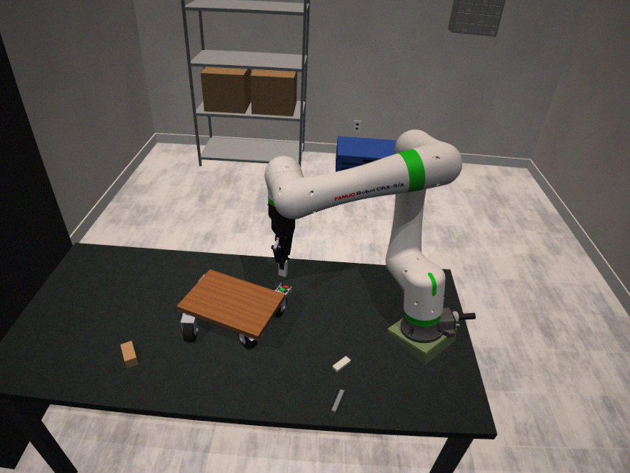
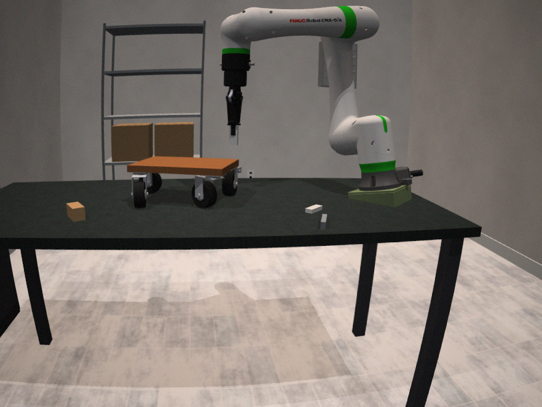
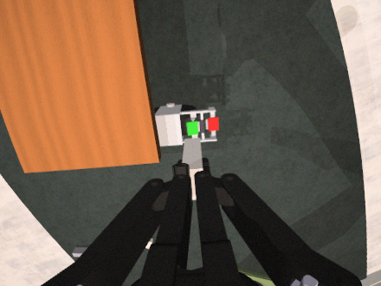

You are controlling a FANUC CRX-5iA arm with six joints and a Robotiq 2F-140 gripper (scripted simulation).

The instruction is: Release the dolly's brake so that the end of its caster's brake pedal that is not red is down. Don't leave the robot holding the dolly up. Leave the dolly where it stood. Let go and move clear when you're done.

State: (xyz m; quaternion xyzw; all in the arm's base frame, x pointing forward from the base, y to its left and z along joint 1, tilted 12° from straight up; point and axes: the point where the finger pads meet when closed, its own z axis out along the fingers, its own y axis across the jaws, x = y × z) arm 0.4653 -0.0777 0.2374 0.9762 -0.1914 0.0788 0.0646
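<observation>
Right now the caster brake pedal is 1 cm to the right of my hand and 12 cm below it. The rest, counted from my hand: grey bar (19 cm behind, 39 cm to the left, 19 cm below); tan block (48 cm ahead, 25 cm to the left, 18 cm below); white block (21 cm behind, 25 cm to the left, 19 cm below).
</observation>
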